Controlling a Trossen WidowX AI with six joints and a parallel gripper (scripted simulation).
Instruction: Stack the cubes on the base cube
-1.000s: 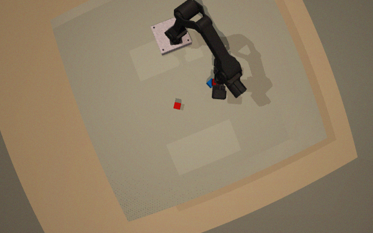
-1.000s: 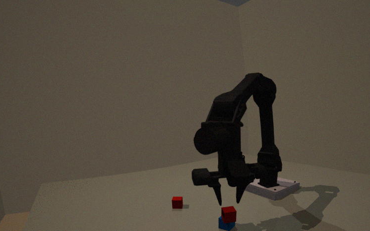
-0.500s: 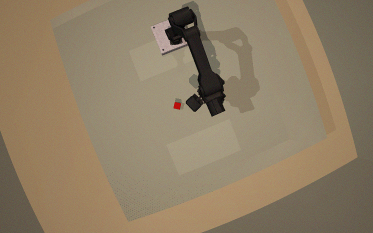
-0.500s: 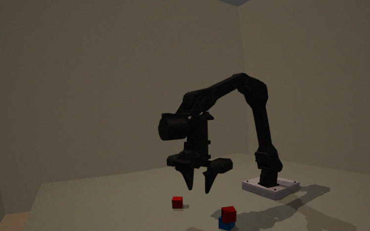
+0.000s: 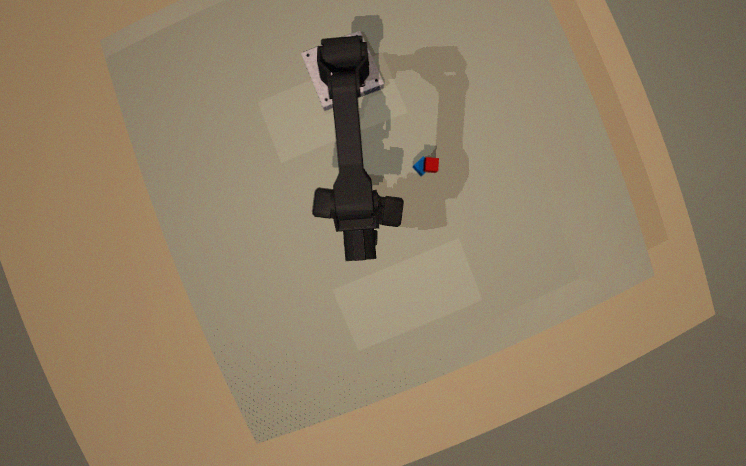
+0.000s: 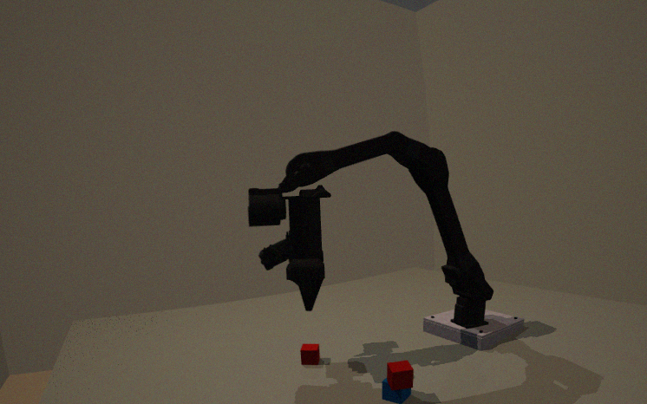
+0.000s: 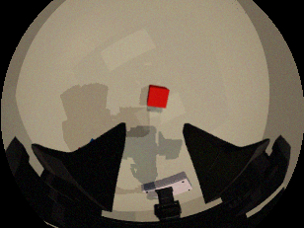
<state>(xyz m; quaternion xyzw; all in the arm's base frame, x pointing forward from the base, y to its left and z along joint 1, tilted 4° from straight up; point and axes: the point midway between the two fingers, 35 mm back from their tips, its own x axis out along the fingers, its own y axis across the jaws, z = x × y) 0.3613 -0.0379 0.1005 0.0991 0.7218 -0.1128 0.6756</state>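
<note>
My gripper tip is 11 cm above the red cube and 1 cm to the left of it. From my gripper tip the other things lie so: blue cube 18 cm to the left, 11 cm below, 9 cm behind.
</note>
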